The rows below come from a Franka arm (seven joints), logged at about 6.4 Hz.
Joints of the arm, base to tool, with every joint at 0 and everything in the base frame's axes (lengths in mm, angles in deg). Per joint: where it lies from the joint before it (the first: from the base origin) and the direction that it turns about. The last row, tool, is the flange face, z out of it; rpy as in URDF.
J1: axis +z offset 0 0 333
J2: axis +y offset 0 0 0
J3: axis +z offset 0 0 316
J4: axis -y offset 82.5 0 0
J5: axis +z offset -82.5 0 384
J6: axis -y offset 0 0 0
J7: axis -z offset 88 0 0
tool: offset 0 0 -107 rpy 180 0 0
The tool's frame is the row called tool.
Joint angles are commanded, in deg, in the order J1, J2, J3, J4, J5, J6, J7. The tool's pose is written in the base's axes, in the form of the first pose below.
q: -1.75, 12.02, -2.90, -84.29, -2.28, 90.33, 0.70
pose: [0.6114, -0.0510, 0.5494], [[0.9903, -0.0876, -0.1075], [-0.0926, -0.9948, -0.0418], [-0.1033, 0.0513, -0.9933]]
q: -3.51, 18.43, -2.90, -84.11, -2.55, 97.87, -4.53
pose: [0.6458, -0.0725, 0.4904], [[0.9960, -0.0207, -0.0869], [-0.0252, -0.9984, -0.0508], [-0.0857, 0.0528, -0.9949]]
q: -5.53, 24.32, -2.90, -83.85, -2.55, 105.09, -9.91
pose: [0.6709, -0.0978, 0.4345], [[0.9971, 0.0441, -0.0615], [0.0407, -0.9976, -0.0556], [-0.0638, 0.0529, -0.9966]]
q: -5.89, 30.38, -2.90, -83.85, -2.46, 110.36, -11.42
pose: [0.6878, -0.1036, 0.3693], [[0.9947, 0.0701, -0.0755], [0.0660, -0.9963, -0.0553], [-0.0791, 0.0500, -0.9956]]
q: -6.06, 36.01, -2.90, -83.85, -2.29, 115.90, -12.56
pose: [0.6990, -0.1064, 0.3082], [[0.9928, 0.0919, -0.0770], [0.0878, -0.9946, -0.0549], [-0.0816, 0.0478, -0.9955]]
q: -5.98, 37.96, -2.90, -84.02, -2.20, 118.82, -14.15
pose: [0.7030, -0.1056, 0.2869], [[0.9905, 0.1225, -0.0629], [0.1190, -0.9913, -0.0562], [-0.0692, 0.0482, -0.9964]]
